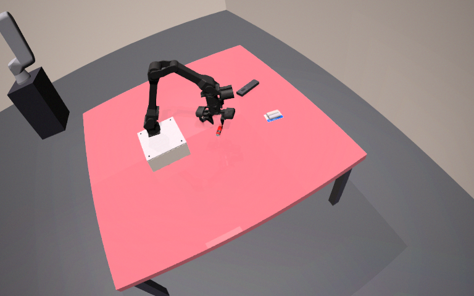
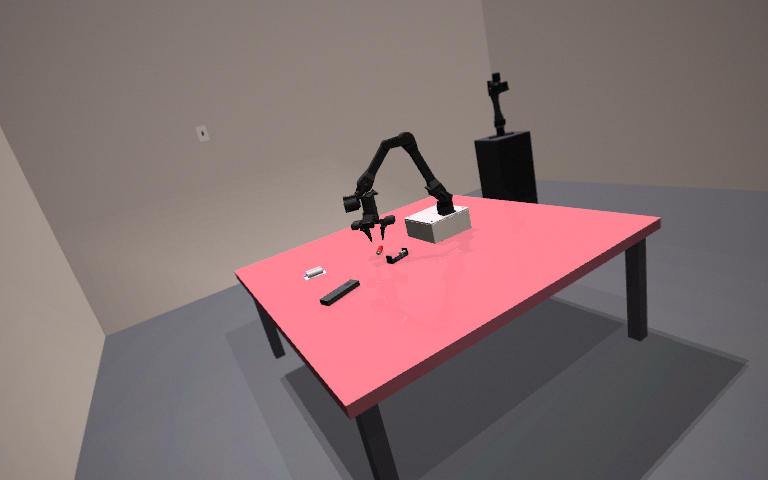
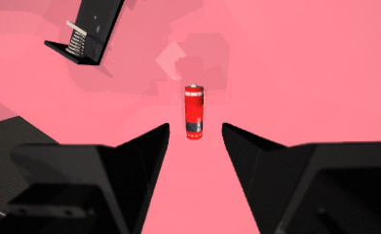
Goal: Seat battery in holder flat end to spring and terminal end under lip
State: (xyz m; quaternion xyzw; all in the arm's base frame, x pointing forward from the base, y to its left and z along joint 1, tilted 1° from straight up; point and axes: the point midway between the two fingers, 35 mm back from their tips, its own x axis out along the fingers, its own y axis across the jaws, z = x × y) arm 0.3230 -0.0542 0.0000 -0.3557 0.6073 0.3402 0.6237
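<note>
Right now the battery is 40 mm below my gripper tip. Also, from my gripper tip: black remote: 250 mm ahead, 280 mm to the left, 40 mm below.
</note>
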